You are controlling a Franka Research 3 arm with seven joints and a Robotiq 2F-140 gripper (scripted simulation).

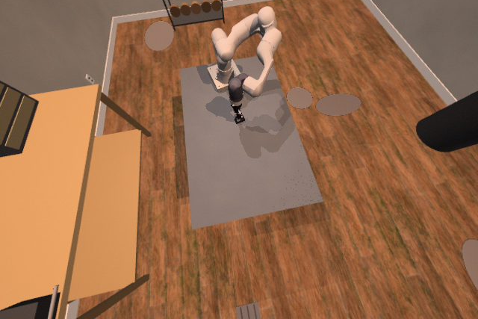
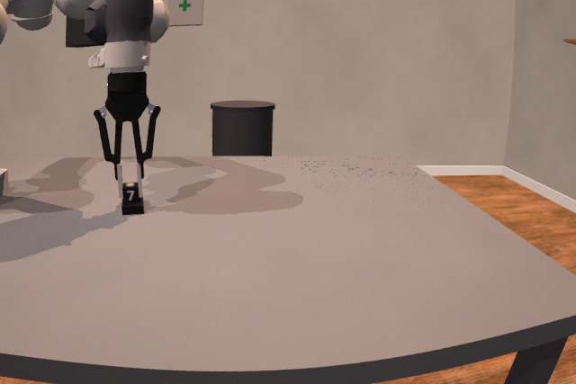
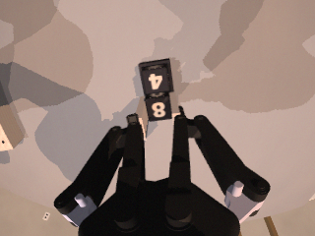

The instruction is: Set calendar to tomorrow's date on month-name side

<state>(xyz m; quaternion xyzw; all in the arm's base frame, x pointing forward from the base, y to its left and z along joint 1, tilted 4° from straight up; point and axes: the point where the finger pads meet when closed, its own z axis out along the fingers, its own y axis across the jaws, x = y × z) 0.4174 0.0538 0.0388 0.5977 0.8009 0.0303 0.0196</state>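
The tray is 2 cm to the left of my hand and 5 cm below it.
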